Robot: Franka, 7 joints.
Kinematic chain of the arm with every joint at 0, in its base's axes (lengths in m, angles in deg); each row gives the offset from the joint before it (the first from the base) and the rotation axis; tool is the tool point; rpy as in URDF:
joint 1: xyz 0 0 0.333 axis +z
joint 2: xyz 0 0 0 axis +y
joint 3: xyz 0 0 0.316 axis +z
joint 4: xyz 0.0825 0 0 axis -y
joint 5: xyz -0.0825 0 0.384 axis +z
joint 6: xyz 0 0 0 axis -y
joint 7: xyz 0.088 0 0 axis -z
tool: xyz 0 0 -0.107 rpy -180 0 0
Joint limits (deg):
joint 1: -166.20..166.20
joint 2: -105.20..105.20
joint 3: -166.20..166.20
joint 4: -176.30..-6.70
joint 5: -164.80..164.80
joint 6: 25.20..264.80
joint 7: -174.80..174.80
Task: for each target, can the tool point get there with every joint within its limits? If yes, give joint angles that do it. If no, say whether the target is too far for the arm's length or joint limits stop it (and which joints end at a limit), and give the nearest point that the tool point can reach.
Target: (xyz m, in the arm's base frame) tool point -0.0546 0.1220 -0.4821
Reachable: no: joint limits stop it (at a limit: joint 2) | nearest point -0.0672 0.1502 -0.3473 | short by 0.138 m
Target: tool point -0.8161 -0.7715 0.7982
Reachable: no: too far | nearest point -0.5760 -0.5445 0.6613 | short by 0.358 m
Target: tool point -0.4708 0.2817 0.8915
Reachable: yes | joints 31.82 -49.51 58.77 -72.81 -78.68 153.00 14.61
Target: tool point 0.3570 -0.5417 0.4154
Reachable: yes | joints -120.13 50.64 84.87 -101.96 -76.05 110.48 -134.46
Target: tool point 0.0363 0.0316 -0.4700
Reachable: no: joint limits stop it (at a limit: joint 2) | nearest point 0.0756 0.0658 -0.3282 | short by 0.151 m
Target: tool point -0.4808 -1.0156 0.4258
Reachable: no: too far | nearest point -0.3658 -0.7728 0.4036 | short by 0.270 m
